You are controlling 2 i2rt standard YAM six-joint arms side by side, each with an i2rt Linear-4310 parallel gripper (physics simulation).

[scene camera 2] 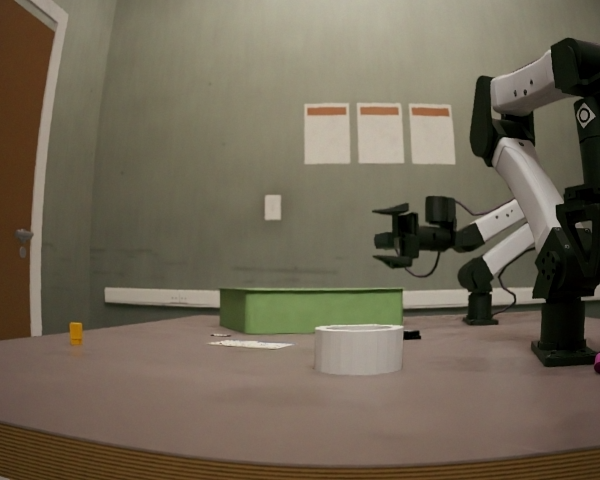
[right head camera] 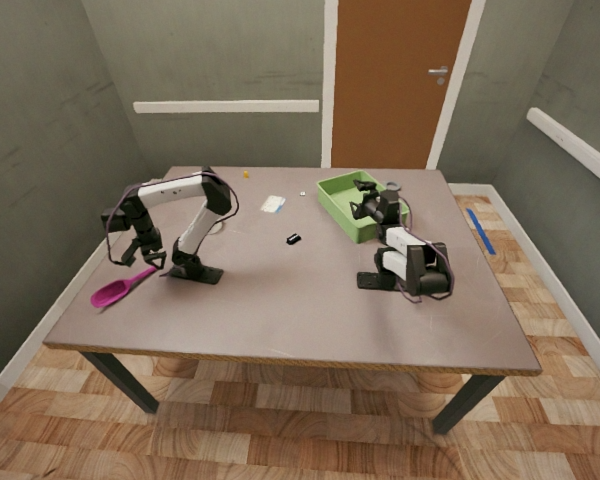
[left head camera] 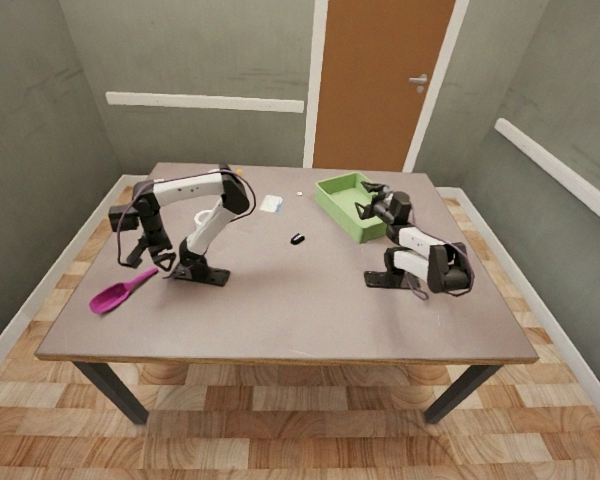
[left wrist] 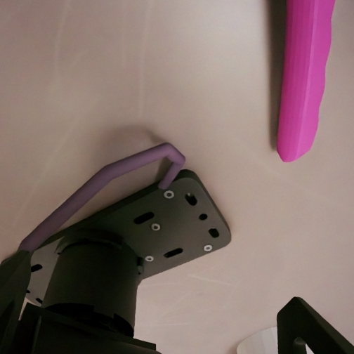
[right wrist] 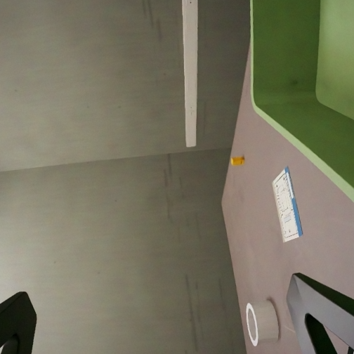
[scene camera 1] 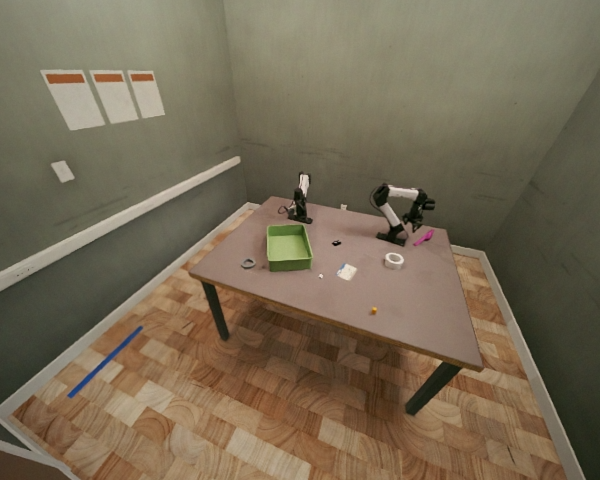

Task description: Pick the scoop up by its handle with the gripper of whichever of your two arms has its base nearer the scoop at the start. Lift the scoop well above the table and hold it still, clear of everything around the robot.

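Frame: origin at the left arm's base, x ahead, y right, z down, level; centimetres.
Seen in the pictures: left gripper, fingertip midpoint: (right head camera: 159, 260) (left head camera: 164, 261) (scene camera 1: 409, 229); right gripper, fingertip midpoint: (scene camera 2: 373, 233) (right head camera: 352, 191) (left head camera: 358, 192) (scene camera 1: 304, 215); left arm's base at its link origin: (scene camera 2: 561, 354) (right head camera: 196, 273) (left head camera: 200, 274) (scene camera 1: 390, 239); right arm's base at its link origin: (scene camera 2: 479, 322) (right head camera: 385, 282) (left head camera: 391, 281).
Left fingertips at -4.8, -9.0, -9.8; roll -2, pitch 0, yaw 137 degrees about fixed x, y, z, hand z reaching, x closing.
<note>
Offsets run from my left fingertips to a thing's top centre, as dx, dy, dz.
The magenta scoop @[-7.3, -12.4, +3.2] (left head camera: 110, 298) (right head camera: 111, 293) (scene camera 1: 424, 237) lies on the table, bowl toward the front-left corner in the head camera views, handle pointing to the left arm's base. Its handle (left wrist: 305, 75) shows at the upper right of the left wrist view. My left gripper (left head camera: 150, 265) (right head camera: 144, 264) (left wrist: 169, 290) is open, points down and hangs above the table near the handle's end, with nothing between its fingers. My right gripper (left head camera: 361, 196) (right head camera: 354, 194) (scene camera 2: 375, 234) (right wrist: 160, 300) is open and empty, raised by the green tray, far from the scoop.
The green tray @[+55.4, +63.4, +0.8] (left head camera: 340, 216) (scene camera 1: 290, 265) stands near the right arm. A white tape roll @[+30.4, +1.9, +5.0] (scene camera 1: 393, 265) (scene camera 2: 358, 352) stands behind the left arm's base. A black clip @[+30.2, +39.5, +8.3] (left head camera: 297, 238), a white card @[+52.5, +23.7, +9.7] (left head camera: 271, 203), an orange piece @[+72.5, +1.9, +6.6] (scene camera 2: 75, 333) and a grey ring @[+78.6, +76.9, +8.2] (scene camera 1: 248, 267) lie on the table.
</note>
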